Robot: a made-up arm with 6 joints.
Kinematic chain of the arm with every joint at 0, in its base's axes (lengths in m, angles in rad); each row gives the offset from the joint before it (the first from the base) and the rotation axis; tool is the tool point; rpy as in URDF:
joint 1: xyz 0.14 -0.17 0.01 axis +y
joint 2: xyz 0.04 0 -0.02 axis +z
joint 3: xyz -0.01 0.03 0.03 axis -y
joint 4: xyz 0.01 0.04 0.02 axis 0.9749 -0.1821 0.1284
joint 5: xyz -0.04 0 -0.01 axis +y
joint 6: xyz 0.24 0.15 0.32 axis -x
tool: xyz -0.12 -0.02 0.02 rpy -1.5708 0 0
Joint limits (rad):
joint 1: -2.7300..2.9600
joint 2: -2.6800..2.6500
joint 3: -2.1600..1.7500
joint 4: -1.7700..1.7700
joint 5: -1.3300..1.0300
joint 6: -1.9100..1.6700
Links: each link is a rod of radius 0.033 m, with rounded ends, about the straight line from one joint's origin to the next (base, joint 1, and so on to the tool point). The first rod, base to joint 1, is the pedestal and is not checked.
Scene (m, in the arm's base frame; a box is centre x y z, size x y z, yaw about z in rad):
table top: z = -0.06
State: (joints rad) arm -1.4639 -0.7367 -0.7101 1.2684 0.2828 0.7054
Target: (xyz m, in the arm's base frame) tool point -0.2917 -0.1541 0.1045
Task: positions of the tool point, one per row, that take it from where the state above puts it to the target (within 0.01 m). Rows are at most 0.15 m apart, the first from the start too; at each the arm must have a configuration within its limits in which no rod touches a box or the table.
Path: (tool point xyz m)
1: -0.0922 -0.4210 0.1729
2: -0.1789 -0.3518 0.1694
3: -0.2491 -0.2609 0.1454
4: -0.2917 -0.1541 0.1045

